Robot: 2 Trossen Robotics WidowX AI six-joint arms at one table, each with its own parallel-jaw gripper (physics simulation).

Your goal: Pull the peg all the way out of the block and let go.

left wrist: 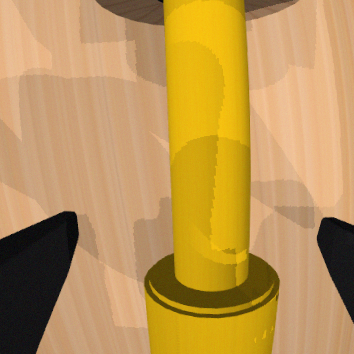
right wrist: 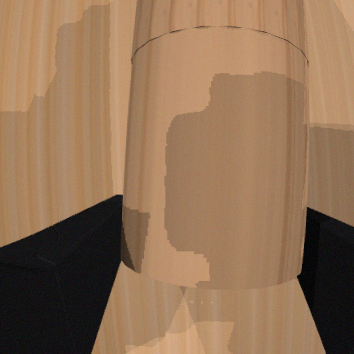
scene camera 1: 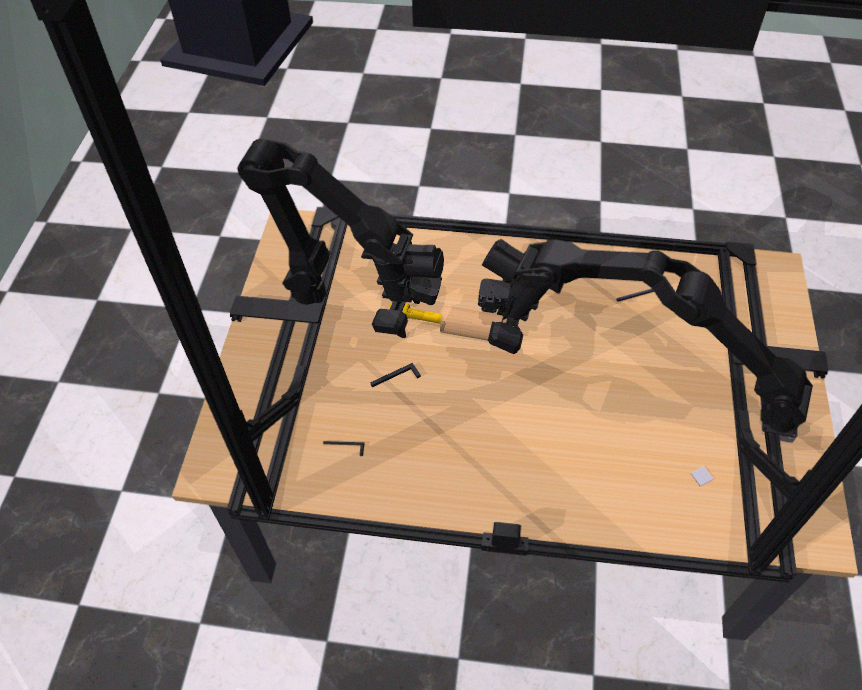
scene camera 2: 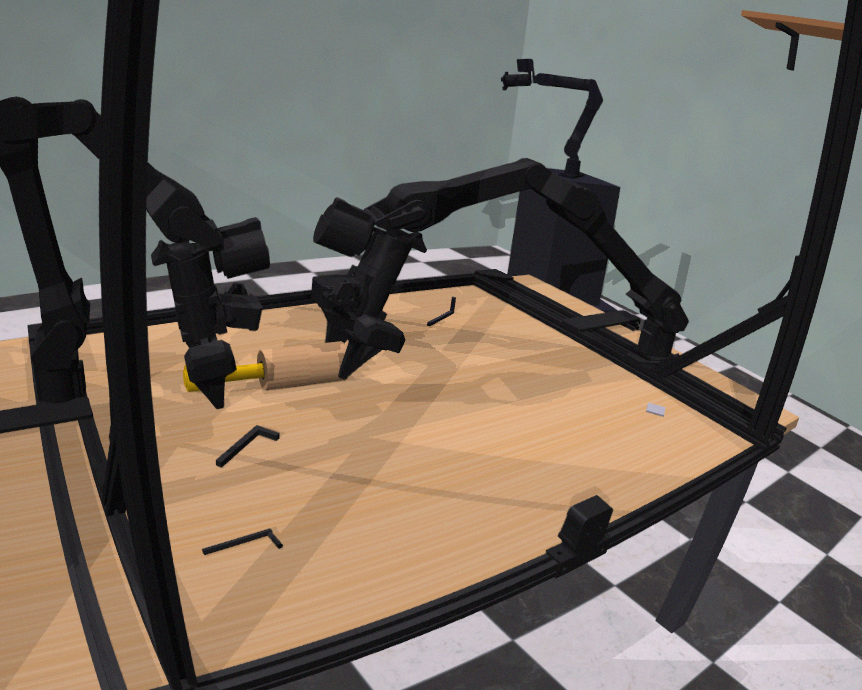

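Pixels of known places: left gripper, fingertip midpoint: [left wrist: 202, 227] [scene camera 1: 410, 320] [scene camera 2: 215, 390]; right gripper, fingertip midpoint: [right wrist: 207, 211] [scene camera 2: 333, 369]; left arm's base, link origin: [scene camera 1: 308, 295] [scene camera 2: 60, 396]; right arm's base, link origin: [scene camera 1: 779, 420] [scene camera 2: 654, 353].
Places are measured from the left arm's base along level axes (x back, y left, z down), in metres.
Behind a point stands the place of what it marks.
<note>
The yellow peg [scene camera 1: 425, 315] @[z -0.017, x -0.259, y 0.010 m] [scene camera 2: 248, 371] @[z -0.014, x -0.272, y 0.007 m] [left wrist: 207, 150] @[z -0.019, x -0.254, y 0.016 m] lies level, its thin shaft running into the end hole of the round wooden block [scene camera 1: 465, 325] @[z -0.027, x -0.346, y 0.001 m] [scene camera 2: 301, 366] @[z -0.021, x -0.345, y -0.004 m] [right wrist: 215, 150] @[z -0.037, x -0.385, y 0.021 m]. How deep it sits is hidden. The block's end face also shows at the top of the left wrist view. My left gripper [scene camera 1: 404, 316] @[z 0.015, x -0.225, y 0.012 m] [scene camera 2: 214, 379] @[z 0.015, x -0.225, y 0.012 m] [left wrist: 202, 227] @[z 0.015, x -0.225, y 0.012 m] is open. Its fingers stand wide on either side of the peg, near where the shaft meets the thick head, with gaps on both sides. My right gripper [scene camera 1: 503, 336] @[z 0.003, x -0.401, y 0.026 m] [scene camera 2: 345, 363] @[z 0.003, x -0.401, y 0.026 m] [right wrist: 207, 211] @[z 0.003, x -0.401, y 0.026 m] is shut on the block's far end.
A black hex key [scene camera 1: 393, 374] @[z 0.011, x -0.237, y -0.130 m] [scene camera 2: 244, 444] @[z 0.015, x -0.241, y -0.128 m] lies in front of the peg, a second hex key [scene camera 1: 345, 443] @[z 0.014, x -0.202, y -0.303 m] [scene camera 2: 240, 541] @[z 0.015, x -0.200, y -0.304 m] lies nearer the front edge, and a third [scene camera 1: 636, 294] @[z 0.013, x -0.664, y 0.220 m] [scene camera 2: 442, 312] @[z 0.012, x -0.668, y 0.226 m] lies at the back right. A small pale square [scene camera 1: 701, 475] @[z 0.016, x -0.850, y -0.172 m] [scene camera 2: 654, 409] @[z 0.016, x -0.846, y -0.173 m] lies at the right.
</note>
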